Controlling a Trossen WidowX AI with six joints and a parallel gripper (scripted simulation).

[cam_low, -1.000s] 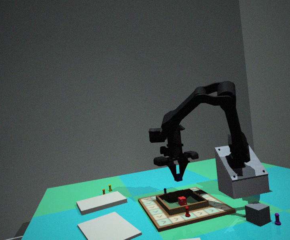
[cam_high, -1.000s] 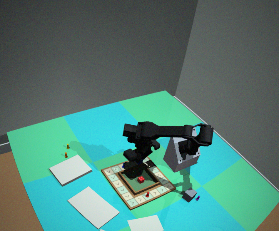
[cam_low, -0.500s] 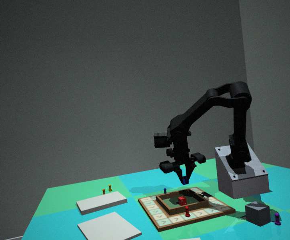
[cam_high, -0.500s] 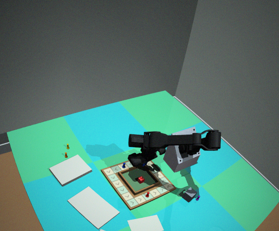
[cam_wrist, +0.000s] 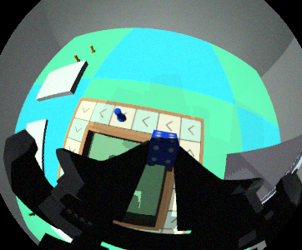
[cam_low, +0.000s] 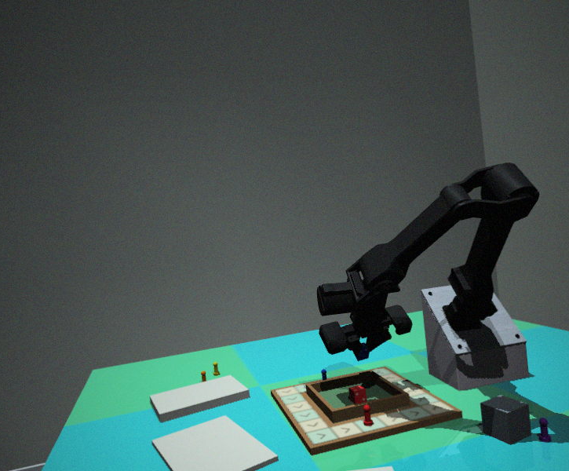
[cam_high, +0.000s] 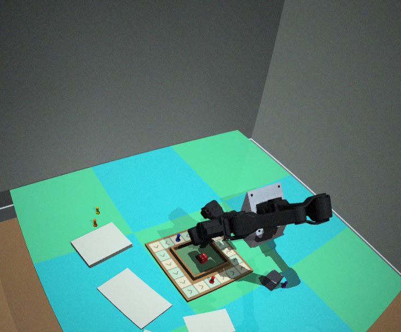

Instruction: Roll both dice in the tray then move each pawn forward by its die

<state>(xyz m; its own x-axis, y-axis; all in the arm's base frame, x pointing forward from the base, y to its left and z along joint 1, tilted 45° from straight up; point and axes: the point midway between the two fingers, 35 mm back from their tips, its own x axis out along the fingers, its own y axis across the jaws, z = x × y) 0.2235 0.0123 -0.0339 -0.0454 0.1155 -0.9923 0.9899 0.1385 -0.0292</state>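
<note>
Now: gripper tip 18 cm to the right of the red pawn, 6 cm short of it and 5 cm above it. From my gripper tip the other things lie so: purple pawn: 31 cm to the left, 18 cm behind, 7 cm below; then grey cube: 28 cm to the left, 14 cm behind, 6 cm below; then blue pawn: 8 cm ahead, 5 cm below, 4 cm to the right.
</note>
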